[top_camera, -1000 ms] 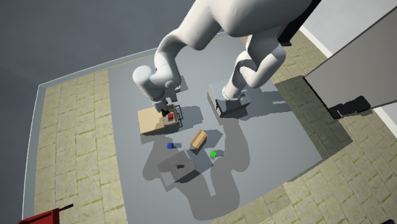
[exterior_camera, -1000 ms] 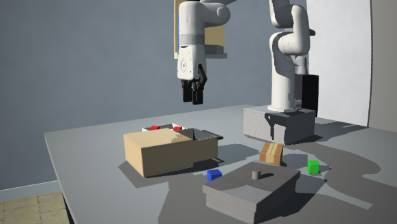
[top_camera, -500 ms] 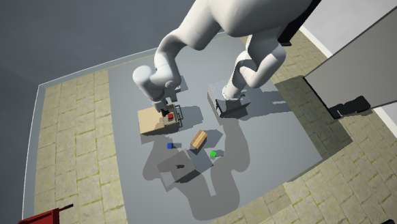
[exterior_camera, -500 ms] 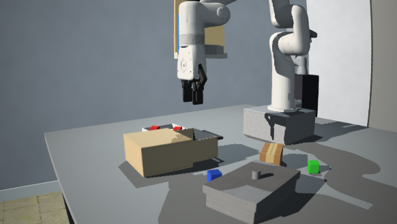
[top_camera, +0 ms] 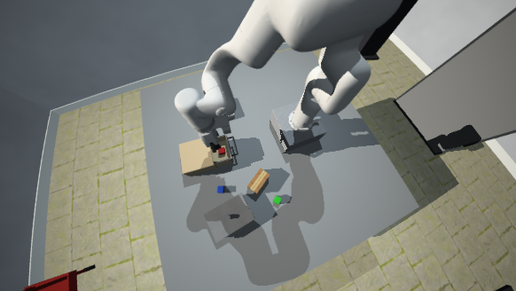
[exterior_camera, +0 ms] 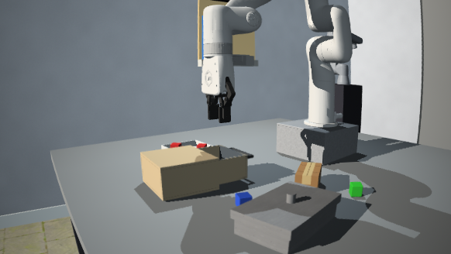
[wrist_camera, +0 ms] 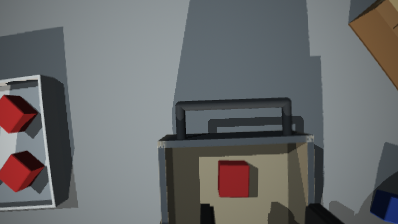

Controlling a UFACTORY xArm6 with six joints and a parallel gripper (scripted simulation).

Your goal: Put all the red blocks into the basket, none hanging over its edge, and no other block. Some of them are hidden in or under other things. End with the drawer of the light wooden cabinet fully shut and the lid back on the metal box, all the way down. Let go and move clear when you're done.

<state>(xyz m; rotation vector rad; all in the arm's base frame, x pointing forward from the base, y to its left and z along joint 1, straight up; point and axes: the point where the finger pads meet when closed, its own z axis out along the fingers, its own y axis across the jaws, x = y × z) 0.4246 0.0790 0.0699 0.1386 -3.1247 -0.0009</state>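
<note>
The drawer lies 14 cm below my hand and 1 cm ahead of it. The rest, counted from my hand: blue block: 19 cm to the left, 16 cm below, 3 cm ahead; light wooden cabinet: 14 cm below, 7 cm ahead, 1 cm to the left; cardboard box: 18 cm to the left, 16 cm behind, 14 cm below.
</note>
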